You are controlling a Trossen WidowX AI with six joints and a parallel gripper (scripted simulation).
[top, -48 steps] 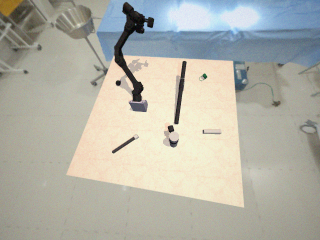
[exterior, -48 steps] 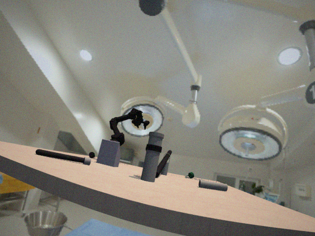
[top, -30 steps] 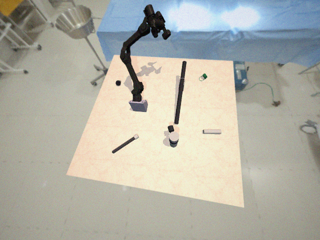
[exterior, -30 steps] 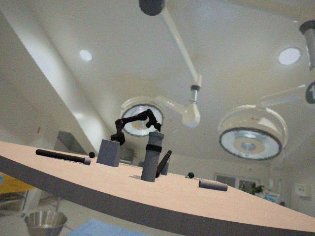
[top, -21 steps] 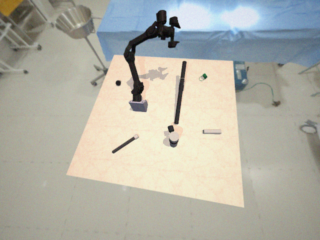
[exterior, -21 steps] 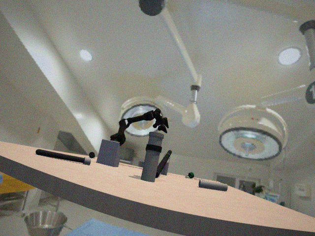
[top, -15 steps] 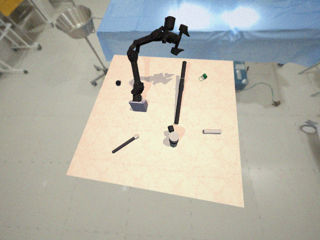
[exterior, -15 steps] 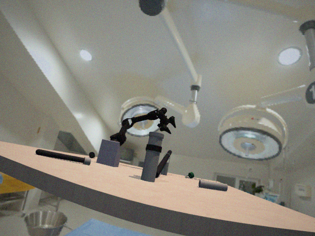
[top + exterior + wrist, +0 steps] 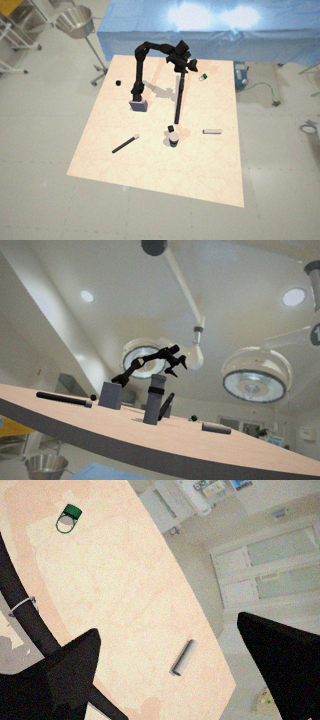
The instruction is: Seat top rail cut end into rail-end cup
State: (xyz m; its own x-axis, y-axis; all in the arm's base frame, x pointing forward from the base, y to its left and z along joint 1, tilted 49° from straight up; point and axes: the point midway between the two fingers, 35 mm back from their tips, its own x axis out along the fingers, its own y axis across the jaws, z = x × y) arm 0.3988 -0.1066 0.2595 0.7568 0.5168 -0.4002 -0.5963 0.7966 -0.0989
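My gripper tip is now 120 mm past the black brace band, 400 mm to the left of it and 190 mm above it. Round my gripper tip: loop cap (60 mm behind, 90 mm to the left, 220 mm below); then light cylinder (200 mm ahead, 320 mm to the right, 310 mm below); then green ringed piece (140 mm ahead, 230 mm to the left, 320 mm below).
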